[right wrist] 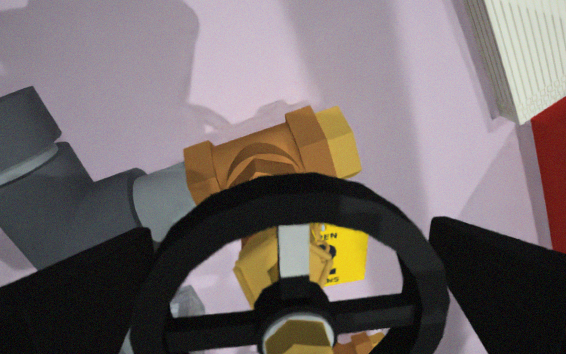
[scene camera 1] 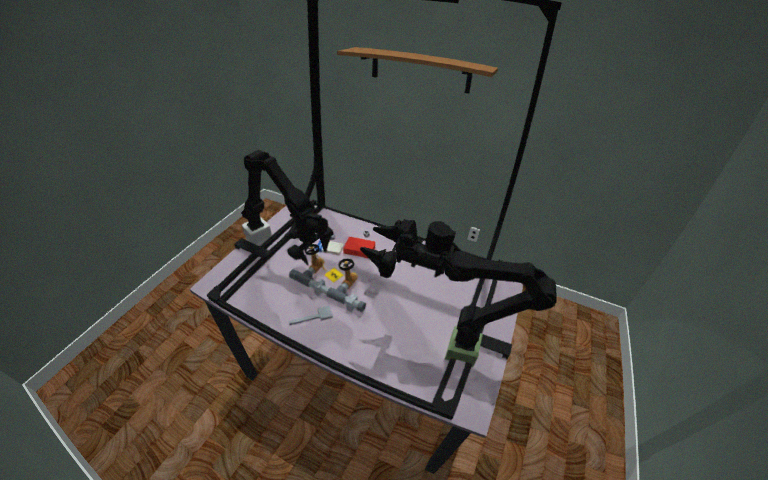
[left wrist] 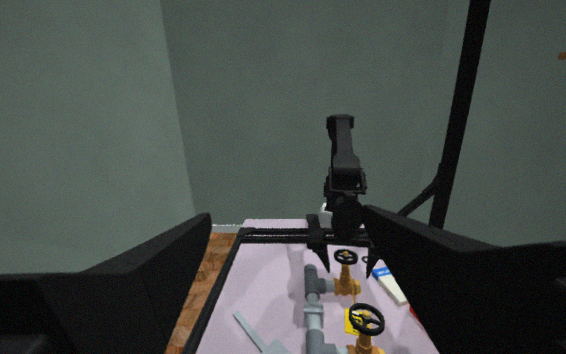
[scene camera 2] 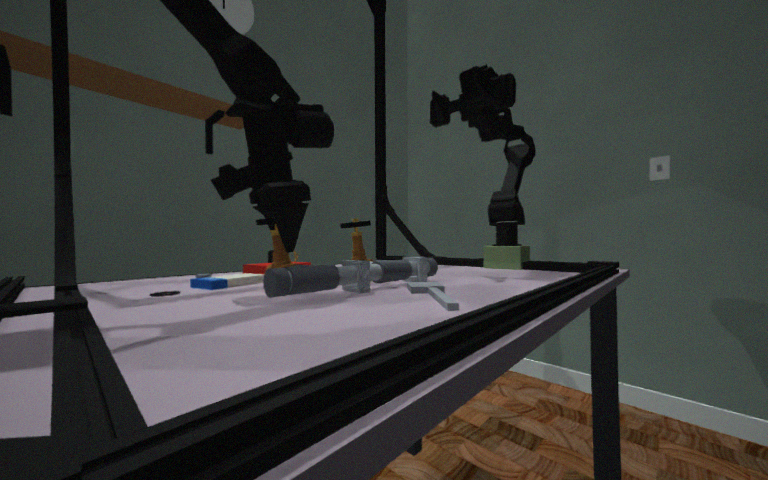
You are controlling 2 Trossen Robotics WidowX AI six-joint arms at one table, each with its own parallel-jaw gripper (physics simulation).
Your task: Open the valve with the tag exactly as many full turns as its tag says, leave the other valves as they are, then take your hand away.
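Frame: origin at the left arm's base, x left, y back, z up, level; metres.
Seen in the pictures: left gripper, fingertip midpoint: (scene camera 1: 367, 238) (left wrist: 287, 215) (scene camera 2: 452, 86); right gripper, fingertip midpoint: (scene camera 1: 316, 258) (left wrist: 347, 274) (scene camera 2: 284, 247); left arm's base at its link origin: (scene camera 1: 466, 341) (scene camera 2: 506, 245); right arm's base at its link origin: (scene camera 1: 255, 225).
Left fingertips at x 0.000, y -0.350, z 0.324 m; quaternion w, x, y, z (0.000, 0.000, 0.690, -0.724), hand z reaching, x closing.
Observation:
Pixels of each thing's top centre, then the offset from my left fingertips to it. "spot": a spot on its surface instead.
- orange body at a spot on its surface: (scene camera 2: 277, 251) (scene camera 1: 312, 259) spot: dx -0.156, dy -0.295, dz -0.324 m
- black handwheel at a spot on its surface: (right wrist: 295, 197) spot: dx -0.173, dy -0.320, dz -0.275 m
- white spoke mark at its top centre: (right wrist: 295, 251) dx -0.169, dy -0.310, dz -0.276 m
- second valve at a spot on its surface: (scene camera 2: 357, 246) (scene camera 1: 345, 273) spot: dx -0.134, dy -0.138, dz -0.319 m
- grey flat-headed tool at its top centre: (scene camera 2: 432, 289) (left wrist: 257, 333) (scene camera 1: 309, 315) dx +0.060, dy -0.194, dz -0.377 m
- red box at its top centre: (scene camera 2: 278, 263) (scene camera 1: 359, 244) dx -0.347, dy -0.171, dz -0.358 m
- blue item at its top centre: (scene camera 2: 231, 276) (left wrist: 394, 282) (scene camera 1: 329, 245) dx -0.305, dy -0.295, dz -0.373 m
The tagged valve, an orange body (scene camera 1: 316, 263) (scene camera 2: 277, 251) (left wrist: 345, 286) with a black handwheel (right wrist: 295, 197), stands at the left of the grey pipe in scene camera 1. A white spoke mark (right wrist: 294, 250) points up in the right wrist view. Its yellow tag (scene camera 1: 334, 275) (right wrist: 352, 255) lies beside it on a chain, its figure looking like 2 in scene camera 1. A second valve (scene camera 1: 350, 277) (scene camera 2: 357, 246) (left wrist: 366, 319) has no tag visible. My right gripper (scene camera 1: 316, 256) (right wrist: 293, 236) is open, pointing down, its fingers either side of the tagged wheel's rim. My left gripper (scene camera 1: 369, 238) (left wrist: 287, 215) is open and empty, raised above the table.
The grey pipe (scene camera 1: 320, 287) (left wrist: 314, 320) runs in front of both valves. A grey flat-headed tool (scene camera 1: 311, 318) lies in front of it. A red box (scene camera 1: 359, 246) and a white and blue item (scene camera 1: 334, 247) (left wrist: 392, 287) lie behind the valves. Black rails edge the table.

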